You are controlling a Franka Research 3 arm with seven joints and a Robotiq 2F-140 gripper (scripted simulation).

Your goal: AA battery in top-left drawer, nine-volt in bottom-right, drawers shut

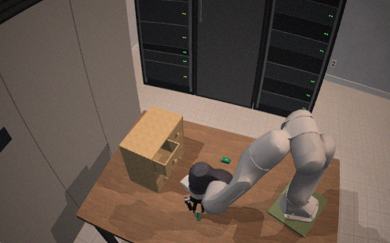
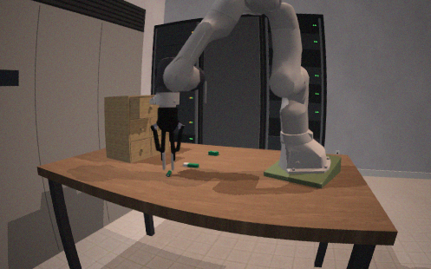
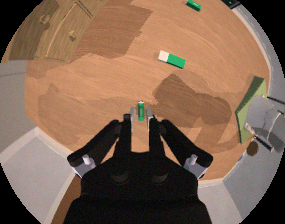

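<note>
The AA battery lies 5 cm below my hand. The rest, counted from my hand: white-and-green cylinder 1 cm ahead, 15 cm to the right, 5 cm below; nine-volt battery 5 cm ahead, 39 cm to the right, 5 cm below.
</note>
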